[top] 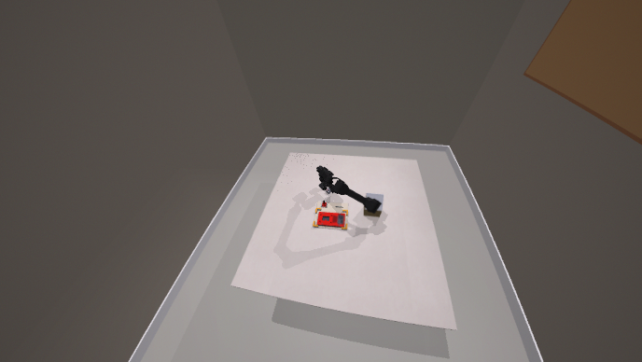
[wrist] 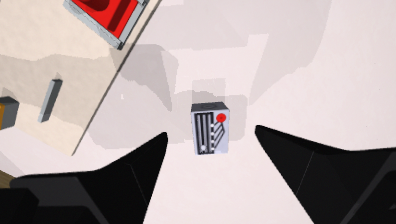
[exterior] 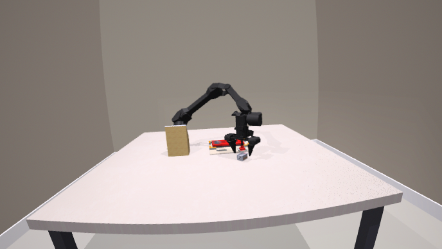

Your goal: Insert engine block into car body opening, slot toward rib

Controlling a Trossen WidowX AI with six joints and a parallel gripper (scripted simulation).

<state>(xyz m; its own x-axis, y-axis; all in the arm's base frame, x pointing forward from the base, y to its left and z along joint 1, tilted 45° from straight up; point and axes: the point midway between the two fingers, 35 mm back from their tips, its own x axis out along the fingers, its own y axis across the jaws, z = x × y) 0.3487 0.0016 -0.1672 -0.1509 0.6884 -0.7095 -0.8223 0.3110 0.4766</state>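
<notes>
The engine block is 10 mm below my gripper tip. Round my gripper tip: cream base board (80 mm behind, 230 mm to the left, 10 mm below); then black peg (140 mm to the left, 10 mm above).
</notes>
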